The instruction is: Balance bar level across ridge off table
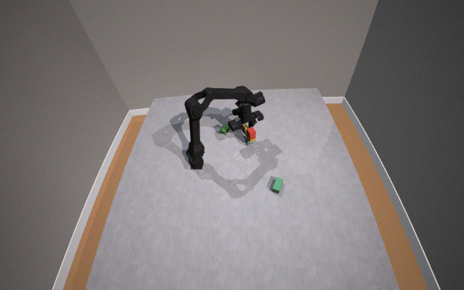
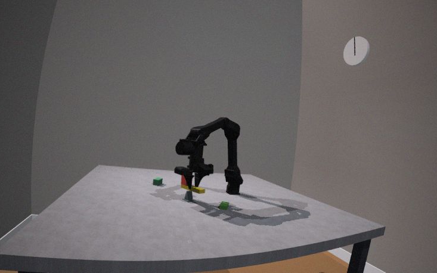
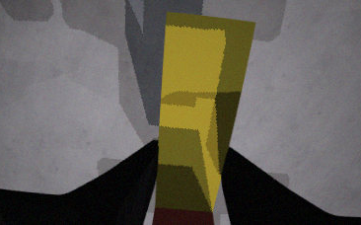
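Right now the yellow bar is 10 mm ahead of my gripper tip, 30 mm to the right of it and 20 mm above it. Round my gripper tip: bright green block: 130 mm behind, 80 mm to the left, 50 mm below; darker green block: 140 mm ahead, 320 mm to the right, 50 mm below.
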